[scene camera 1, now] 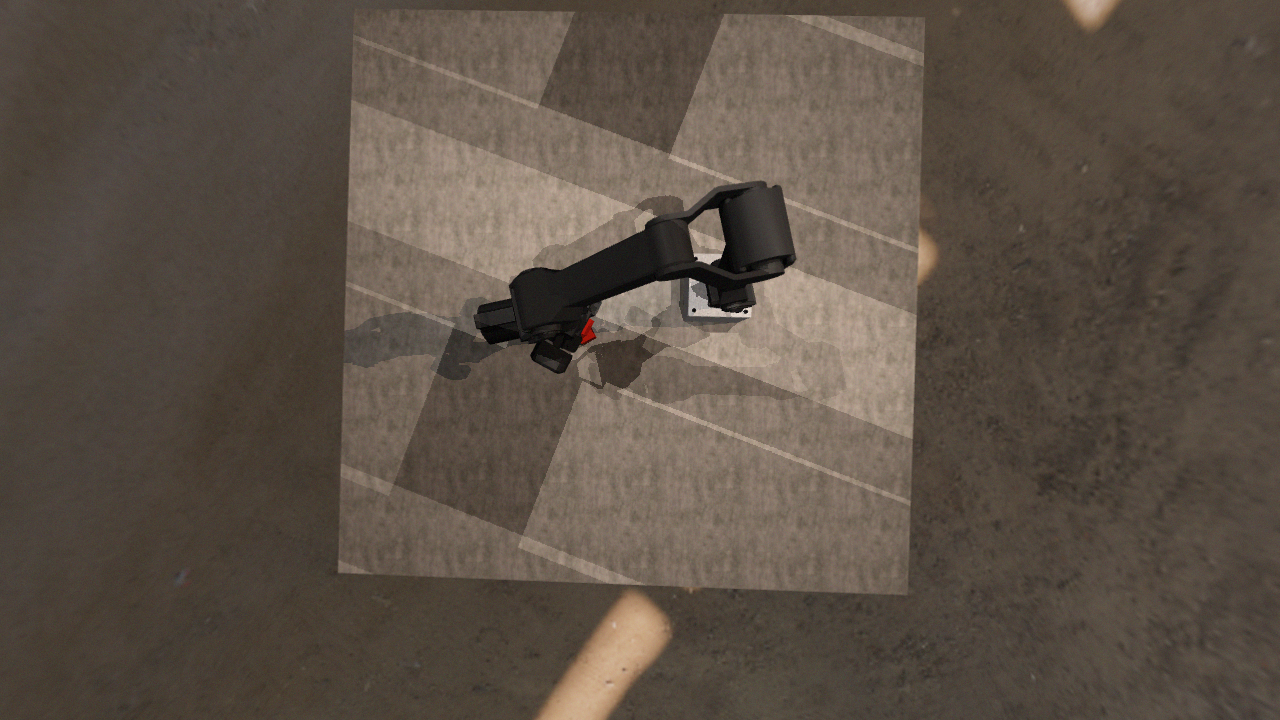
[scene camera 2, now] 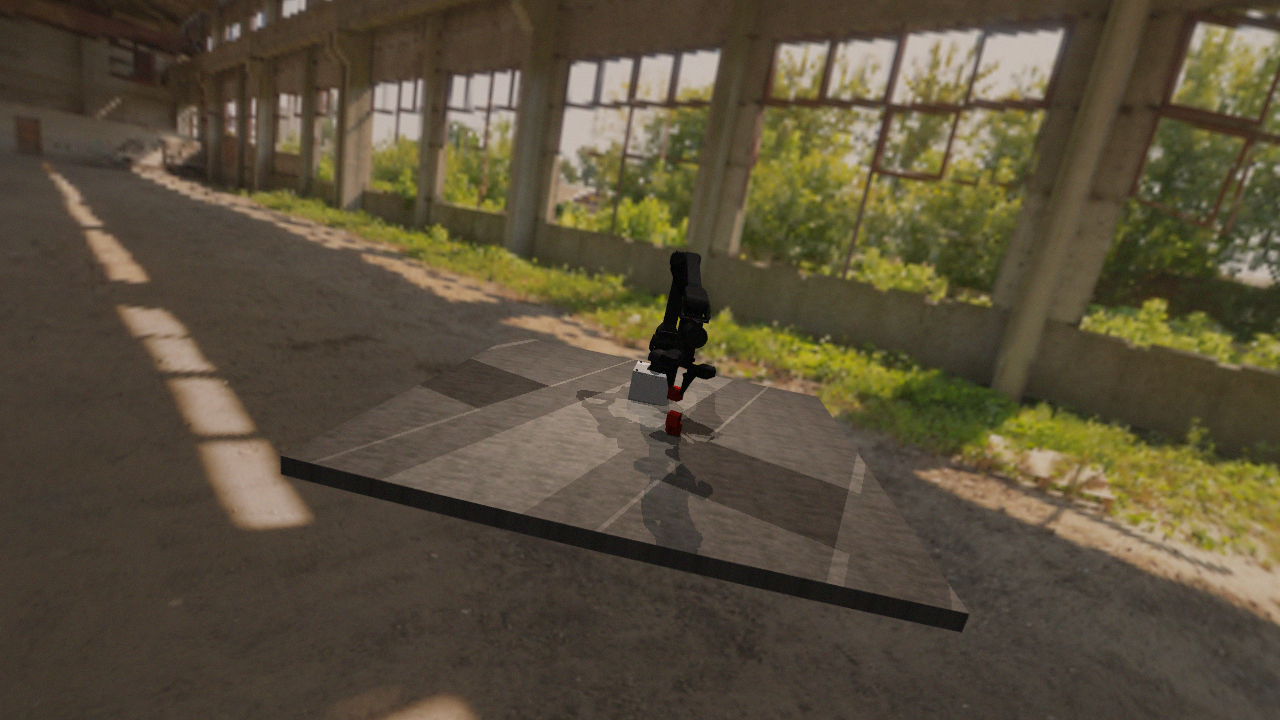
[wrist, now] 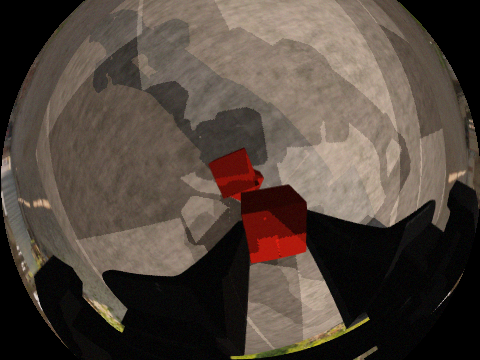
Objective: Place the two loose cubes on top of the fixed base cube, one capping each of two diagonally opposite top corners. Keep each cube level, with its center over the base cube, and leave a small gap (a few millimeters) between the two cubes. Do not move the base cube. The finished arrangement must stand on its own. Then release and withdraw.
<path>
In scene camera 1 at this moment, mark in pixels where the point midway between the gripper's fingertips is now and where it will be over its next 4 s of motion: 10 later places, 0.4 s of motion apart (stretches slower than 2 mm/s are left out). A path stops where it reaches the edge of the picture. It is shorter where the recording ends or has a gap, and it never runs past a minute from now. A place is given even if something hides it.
My gripper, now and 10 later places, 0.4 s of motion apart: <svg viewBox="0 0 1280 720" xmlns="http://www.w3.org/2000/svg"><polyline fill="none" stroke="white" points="581,323 587,333 589,334 589,334 591,335 591,335 592,335 591,335 589,334 588,334 587,333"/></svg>
</path>
